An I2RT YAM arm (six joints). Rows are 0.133 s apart.
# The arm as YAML. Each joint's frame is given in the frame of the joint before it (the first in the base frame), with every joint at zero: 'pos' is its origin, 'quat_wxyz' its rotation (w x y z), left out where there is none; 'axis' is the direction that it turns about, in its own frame. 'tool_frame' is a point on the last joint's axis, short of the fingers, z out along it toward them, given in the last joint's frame.
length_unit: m
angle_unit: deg
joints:
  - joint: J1
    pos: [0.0, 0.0, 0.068]
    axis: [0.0, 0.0, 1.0]
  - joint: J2
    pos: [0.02, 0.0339, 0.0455]
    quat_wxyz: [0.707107, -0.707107, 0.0, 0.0]
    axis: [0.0, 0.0, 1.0]
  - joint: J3
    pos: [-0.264, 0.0, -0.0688]
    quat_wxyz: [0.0, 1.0, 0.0, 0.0]
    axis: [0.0, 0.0, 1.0]
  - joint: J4
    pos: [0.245, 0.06, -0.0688]
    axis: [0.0, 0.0, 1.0]
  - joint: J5
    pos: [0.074, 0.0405, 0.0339]
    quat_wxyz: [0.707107, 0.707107, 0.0, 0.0]
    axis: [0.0, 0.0, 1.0]
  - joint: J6
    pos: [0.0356, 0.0, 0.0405]
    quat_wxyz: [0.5, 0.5, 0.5, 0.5]
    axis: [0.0, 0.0, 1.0]
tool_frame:
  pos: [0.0, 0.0, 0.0]
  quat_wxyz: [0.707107, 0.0, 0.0, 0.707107]
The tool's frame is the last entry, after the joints.
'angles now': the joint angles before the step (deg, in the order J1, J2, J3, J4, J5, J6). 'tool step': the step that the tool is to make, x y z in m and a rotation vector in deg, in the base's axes. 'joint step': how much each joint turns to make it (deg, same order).
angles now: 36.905 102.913 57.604 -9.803 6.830 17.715
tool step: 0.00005 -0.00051 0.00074 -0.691 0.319 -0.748
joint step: 0.001 0.000 0.393 -1.114 0.722 0.416
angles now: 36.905 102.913 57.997 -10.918 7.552 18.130
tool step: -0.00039 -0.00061 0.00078 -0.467 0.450 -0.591
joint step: 0.000 -0.087 0.284 -1.071 0.415 0.438
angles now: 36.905 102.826 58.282 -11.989 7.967 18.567
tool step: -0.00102 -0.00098 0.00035 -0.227 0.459 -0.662
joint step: 0.001 -0.198 -0.002 -0.786 0.284 0.612
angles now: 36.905 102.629 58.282 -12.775 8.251 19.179
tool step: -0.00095 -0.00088 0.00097 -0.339 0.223 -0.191
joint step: 0.000 -0.284 0.000 -0.678 0.219 0.088
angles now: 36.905 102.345 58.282 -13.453 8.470 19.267
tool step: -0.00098 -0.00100 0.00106 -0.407 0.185 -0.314
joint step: 0.001 -0.304 0.000 -0.720 0.349 0.153
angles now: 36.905 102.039 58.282 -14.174 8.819 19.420
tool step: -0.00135 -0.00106 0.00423 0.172 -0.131 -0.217
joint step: 0.001 -0.851 -0.001 -0.676 0.066 0.218
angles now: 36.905 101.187 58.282 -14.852 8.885 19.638
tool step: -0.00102 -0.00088 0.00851 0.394 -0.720 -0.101
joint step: 0.001 -1.357 0.327 -0.875 0.154 0.022
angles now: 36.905 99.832 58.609 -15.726 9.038 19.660
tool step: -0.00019 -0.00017 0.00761 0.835 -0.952 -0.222
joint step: 0.001 -1.092 0.307 -0.175 0.044 0.242
